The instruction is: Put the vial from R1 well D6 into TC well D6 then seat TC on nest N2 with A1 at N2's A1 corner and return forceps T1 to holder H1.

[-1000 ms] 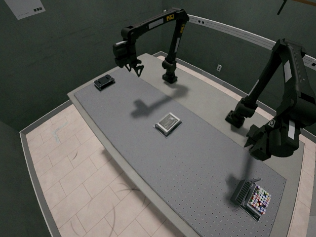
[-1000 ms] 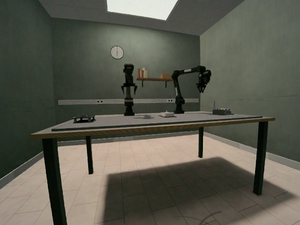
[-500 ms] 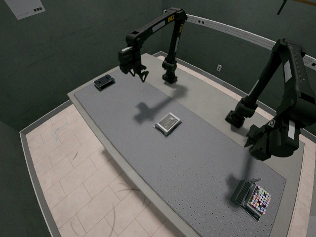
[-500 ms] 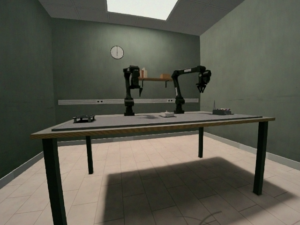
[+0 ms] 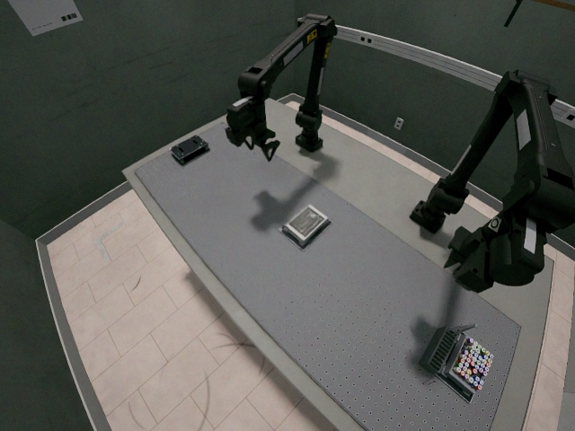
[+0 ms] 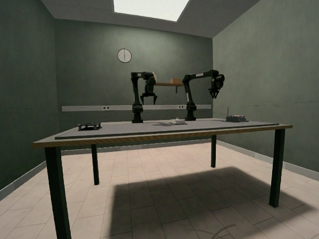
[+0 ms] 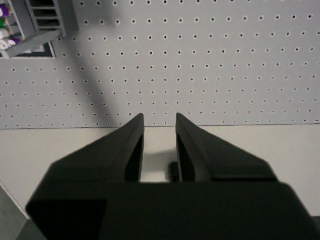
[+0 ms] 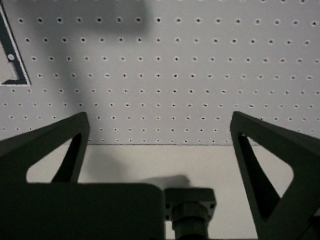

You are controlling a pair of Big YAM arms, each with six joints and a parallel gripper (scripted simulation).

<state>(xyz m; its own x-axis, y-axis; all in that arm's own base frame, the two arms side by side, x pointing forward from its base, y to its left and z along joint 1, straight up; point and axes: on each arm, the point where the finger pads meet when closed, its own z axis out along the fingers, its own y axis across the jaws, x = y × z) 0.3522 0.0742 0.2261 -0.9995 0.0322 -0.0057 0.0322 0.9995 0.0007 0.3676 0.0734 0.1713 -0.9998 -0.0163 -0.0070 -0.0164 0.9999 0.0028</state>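
Now: the tube carrier 2 cm ahead of my right hand, 25 cm to the left of it and 16 cm below it. Round my right hand: slotted holder (6 cm ahead, 81 cm to the left, 16 cm below); then black nest (11 cm ahead, 45 cm to the right, 14 cm below).
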